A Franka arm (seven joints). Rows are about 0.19 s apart.
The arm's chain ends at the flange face. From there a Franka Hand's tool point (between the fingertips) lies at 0.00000 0.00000 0.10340 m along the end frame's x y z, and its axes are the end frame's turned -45 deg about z.
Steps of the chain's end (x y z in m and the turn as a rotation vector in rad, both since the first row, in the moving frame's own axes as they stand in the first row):
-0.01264, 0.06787, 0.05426, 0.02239, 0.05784, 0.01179
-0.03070, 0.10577, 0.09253, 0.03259, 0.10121, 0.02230
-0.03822, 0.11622, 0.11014, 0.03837, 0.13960, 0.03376
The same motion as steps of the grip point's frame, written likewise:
-0.05108, 0.04168, 0.05406, -0.02507, 0.05673, 0.01179
-0.08679, 0.05820, 0.09195, -0.04852, 0.09461, 0.02230
-0.09637, 0.06275, 0.10906, -0.07158, 0.12584, 0.03376

